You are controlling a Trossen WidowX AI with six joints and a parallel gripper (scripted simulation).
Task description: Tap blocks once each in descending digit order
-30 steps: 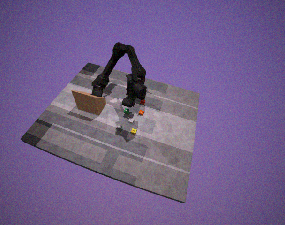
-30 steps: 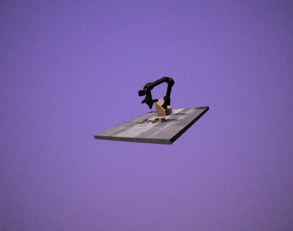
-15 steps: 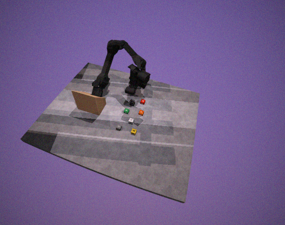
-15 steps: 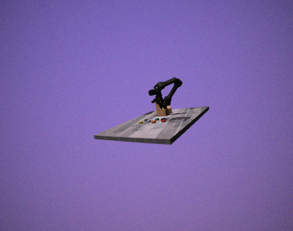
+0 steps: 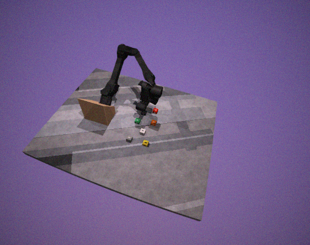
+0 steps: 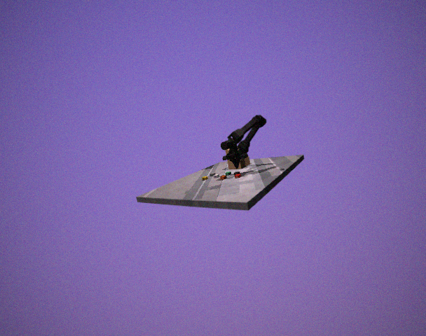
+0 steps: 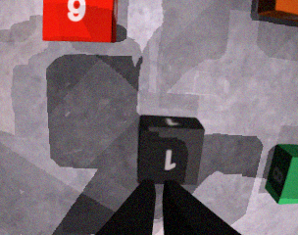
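My gripper tip is 1 cm to the left of the black block and 4 cm above it. Also, from my gripper tip: orange block 9 cm ahead, 8 cm to the right, 4 cm below; then red block 7 cm ahead, 3 cm to the left, 4 cm below; then green block 2 cm behind, 9 cm to the right, 4 cm below.
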